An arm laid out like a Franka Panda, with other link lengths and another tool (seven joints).
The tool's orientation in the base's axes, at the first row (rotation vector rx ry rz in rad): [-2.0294 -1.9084 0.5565]
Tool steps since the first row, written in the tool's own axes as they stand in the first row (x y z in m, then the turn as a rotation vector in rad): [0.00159 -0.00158 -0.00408 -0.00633 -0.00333 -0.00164]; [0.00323 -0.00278 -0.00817 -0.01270 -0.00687 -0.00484]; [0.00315 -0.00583 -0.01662 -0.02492 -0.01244 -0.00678]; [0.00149 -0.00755 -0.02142 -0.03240 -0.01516 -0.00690]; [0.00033 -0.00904 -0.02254 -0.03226 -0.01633 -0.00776]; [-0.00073 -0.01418 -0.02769 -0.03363 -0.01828 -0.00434]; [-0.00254 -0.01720 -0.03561 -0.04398 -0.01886 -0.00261]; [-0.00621 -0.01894 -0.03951 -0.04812 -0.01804 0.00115]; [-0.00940 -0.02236 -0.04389 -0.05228 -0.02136 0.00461]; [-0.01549 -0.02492 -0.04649 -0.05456 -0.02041 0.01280]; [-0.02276 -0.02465 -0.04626 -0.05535 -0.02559 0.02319]
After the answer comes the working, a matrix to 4 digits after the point.
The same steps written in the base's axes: [0.00061 0.00189 0.00421 -0.00243 -0.00599 0.00348]; [0.00155 0.00379 0.00825 -0.00430 -0.01193 0.00843]; [0.00286 0.00432 0.01713 -0.00881 -0.02361 0.01366]; [0.00354 0.00301 0.02228 -0.01146 -0.03086 0.01560]; [0.00271 0.00202 0.02405 -0.01208 -0.03060 0.01689]; [0.00057 0.00157 0.03107 -0.01547 -0.03198 0.01490]; [0.00158 0.00035 0.03959 -0.01724 -0.04233 0.01442]; [0.00174 -0.00301 0.04412 -0.01848 -0.04668 0.01104]; [0.00066 -0.00573 0.04981 -0.02321 -0.05074 0.00986]; [-0.00062 -0.01150 0.05376 -0.02634 -0.05346 0.00237]; [-0.00080 -0.01877 0.05397 -0.03585 -0.05434 -0.00428]
The tool's axes in the first row as the columns of a matrix, in the base's axes (rounded; the answer above uses it unrounded):
[0.0427 0.8802 -0.4726]
[0.9963 -0.0728 -0.0456]
[-0.0746 -0.4689 -0.8801]

